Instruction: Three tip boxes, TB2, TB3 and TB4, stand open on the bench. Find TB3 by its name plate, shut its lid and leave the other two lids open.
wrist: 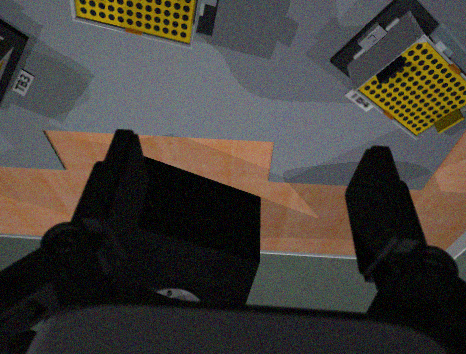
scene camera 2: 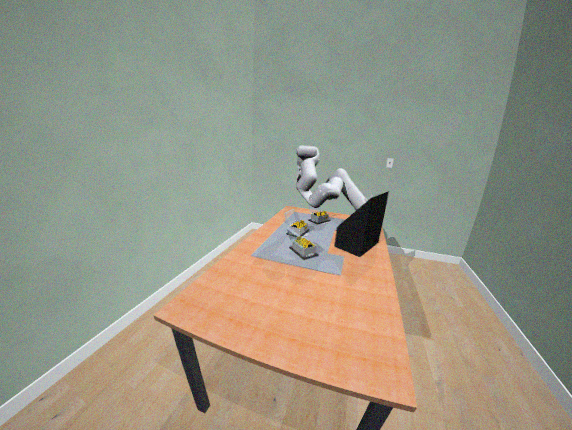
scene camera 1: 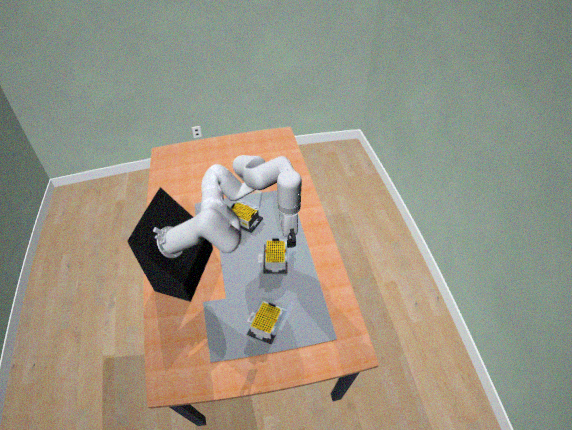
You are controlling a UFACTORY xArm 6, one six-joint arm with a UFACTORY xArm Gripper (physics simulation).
Scene:
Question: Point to a grey mat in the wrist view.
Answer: At 269, 78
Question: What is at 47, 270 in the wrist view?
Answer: The gripper.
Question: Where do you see a grey mat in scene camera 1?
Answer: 309, 322

